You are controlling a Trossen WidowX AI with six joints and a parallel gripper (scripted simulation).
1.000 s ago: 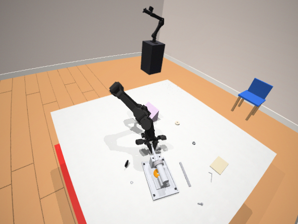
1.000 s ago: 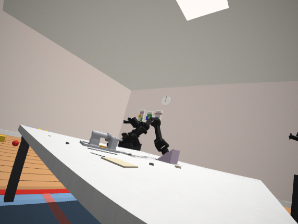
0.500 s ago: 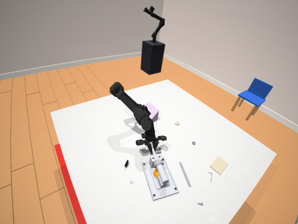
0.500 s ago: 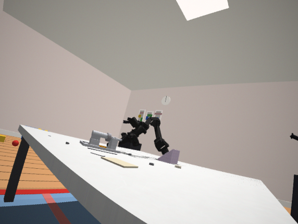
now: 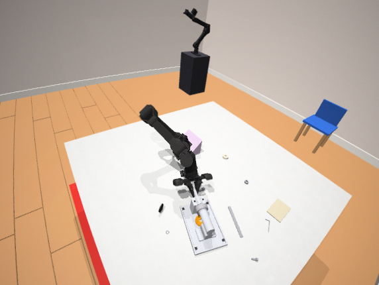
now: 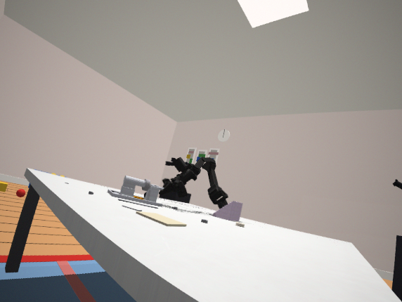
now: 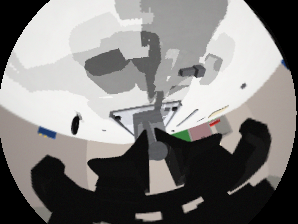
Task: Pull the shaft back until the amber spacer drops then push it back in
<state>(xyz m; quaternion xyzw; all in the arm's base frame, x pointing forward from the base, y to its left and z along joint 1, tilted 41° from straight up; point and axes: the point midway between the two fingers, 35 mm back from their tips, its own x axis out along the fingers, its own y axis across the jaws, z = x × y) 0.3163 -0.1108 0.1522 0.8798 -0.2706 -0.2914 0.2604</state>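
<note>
Right now my gripper tip is 10 cm short of the amber spacer, 4 cm above it and 3 cm to the left of it. Also, from my gripper tip: grey bar 19 cm ahead, 10 cm to the left, 5 cm below; then black piece 16 cm to the right, 5 cm behind, 3 cm below; then steel shaft 3 cm ahead, 3 cm above, 1 cm to the right.
</note>
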